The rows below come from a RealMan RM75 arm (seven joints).
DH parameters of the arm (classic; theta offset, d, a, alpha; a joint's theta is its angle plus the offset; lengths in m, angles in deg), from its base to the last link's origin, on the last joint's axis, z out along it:
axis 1: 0 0.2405 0 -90
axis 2: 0 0 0 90
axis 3: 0 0.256 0 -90
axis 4: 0 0 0 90
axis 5: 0 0.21 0 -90
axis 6: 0 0 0 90
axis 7: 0 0.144 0 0
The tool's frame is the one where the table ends.
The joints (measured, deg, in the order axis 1, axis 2, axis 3, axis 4, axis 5, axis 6, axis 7), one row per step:
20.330 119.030 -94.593 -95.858 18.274 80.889 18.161
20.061 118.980 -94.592 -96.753 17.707 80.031 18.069
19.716 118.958 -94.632 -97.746 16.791 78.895 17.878
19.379 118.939 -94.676 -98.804 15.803 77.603 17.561
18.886 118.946 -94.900 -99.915 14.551 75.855 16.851
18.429 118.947 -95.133 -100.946 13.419 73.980 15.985
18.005 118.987 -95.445 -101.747 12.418 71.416 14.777
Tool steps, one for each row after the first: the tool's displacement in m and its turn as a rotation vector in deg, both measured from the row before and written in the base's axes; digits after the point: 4 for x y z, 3 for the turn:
-0.0024 0.0019 0.0032 1.170 -0.068 1.169
-0.0025 0.0023 0.0039 1.459 -0.292 1.466
-0.0031 0.0026 0.0043 1.550 -0.356 1.734
-0.0033 0.0027 0.0043 1.629 -0.673 2.306
-0.0037 0.0027 0.0042 1.529 -0.673 2.475
-0.0047 0.0035 0.0035 1.539 -0.618 3.075

